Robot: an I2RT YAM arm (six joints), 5 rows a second.
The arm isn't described. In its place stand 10 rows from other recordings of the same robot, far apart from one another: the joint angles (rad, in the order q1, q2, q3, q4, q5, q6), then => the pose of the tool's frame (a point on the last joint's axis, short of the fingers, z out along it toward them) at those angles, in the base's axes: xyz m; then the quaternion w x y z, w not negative.
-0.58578 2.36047 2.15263 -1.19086 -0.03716 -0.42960 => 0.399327, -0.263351, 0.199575, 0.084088, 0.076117, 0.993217, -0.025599
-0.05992 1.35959 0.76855 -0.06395 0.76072 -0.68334 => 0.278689, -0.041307, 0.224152, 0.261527, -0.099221, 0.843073, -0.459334
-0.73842 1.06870 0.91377 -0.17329 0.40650 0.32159 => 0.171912, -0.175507, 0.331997, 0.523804, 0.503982, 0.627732, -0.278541
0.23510 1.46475 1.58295 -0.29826 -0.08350 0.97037 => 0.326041, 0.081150, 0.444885, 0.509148, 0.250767, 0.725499, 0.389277
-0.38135 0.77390 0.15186 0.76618 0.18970 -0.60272 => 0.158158, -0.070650, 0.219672, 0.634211, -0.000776, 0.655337, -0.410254
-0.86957 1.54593 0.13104 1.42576 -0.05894 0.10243 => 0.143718, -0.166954, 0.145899, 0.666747, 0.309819, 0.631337, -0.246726
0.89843 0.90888 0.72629 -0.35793 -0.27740 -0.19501 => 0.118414, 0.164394, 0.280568, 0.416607, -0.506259, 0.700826, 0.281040
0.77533 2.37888 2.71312 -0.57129 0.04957 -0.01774 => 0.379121, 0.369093, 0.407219, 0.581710, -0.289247, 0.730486, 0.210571
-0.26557 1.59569 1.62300 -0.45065 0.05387 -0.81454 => 0.356253, -0.098885, 0.399084, 0.453721, -0.213498, 0.812111, -0.298381
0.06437 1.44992 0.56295 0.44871 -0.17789 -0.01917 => 0.287188, 0.024825, 0.177295, 0.532535, -0.082714, 0.837850, 0.087019
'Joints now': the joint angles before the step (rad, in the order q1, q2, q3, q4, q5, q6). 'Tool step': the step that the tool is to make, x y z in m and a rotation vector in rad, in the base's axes. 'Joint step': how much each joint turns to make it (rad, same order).
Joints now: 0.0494, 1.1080, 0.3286, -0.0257, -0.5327, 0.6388
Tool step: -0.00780, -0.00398, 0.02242, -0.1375, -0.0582, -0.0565
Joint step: 0.0053, -0.1354, 0.0424, -0.1538, 0.1434, -0.0607
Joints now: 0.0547, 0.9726, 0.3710, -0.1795, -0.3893, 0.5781
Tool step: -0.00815, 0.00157, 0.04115, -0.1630, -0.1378, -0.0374
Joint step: 0.0458, -0.1488, 0.0911, -0.1377, 0.1774, -0.0770
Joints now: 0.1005, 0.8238, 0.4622, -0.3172, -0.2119, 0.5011
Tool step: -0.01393, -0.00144, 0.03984, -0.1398, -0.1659, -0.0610
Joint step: 0.0371, -0.1323, 0.0789, -0.0721, 0.1709, -0.0744
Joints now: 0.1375, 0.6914, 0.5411, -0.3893, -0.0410, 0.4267
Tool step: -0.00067, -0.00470, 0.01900, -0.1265, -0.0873, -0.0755
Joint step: 0.0011, -0.0183, 0.0450, 0.0081, 0.1335, -0.0832
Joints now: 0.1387, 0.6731, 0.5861, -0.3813, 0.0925, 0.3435
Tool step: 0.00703, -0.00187, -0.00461, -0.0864, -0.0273, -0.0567
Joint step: 0.0027, 0.0264, -0.0232, 0.0721, 0.0927, -0.0545
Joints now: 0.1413, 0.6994, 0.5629, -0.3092, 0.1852, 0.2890
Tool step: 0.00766, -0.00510, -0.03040, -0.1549, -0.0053, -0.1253
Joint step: 0.0000, 0.0408, -0.1179, 0.1664, 0.1793, -0.0889
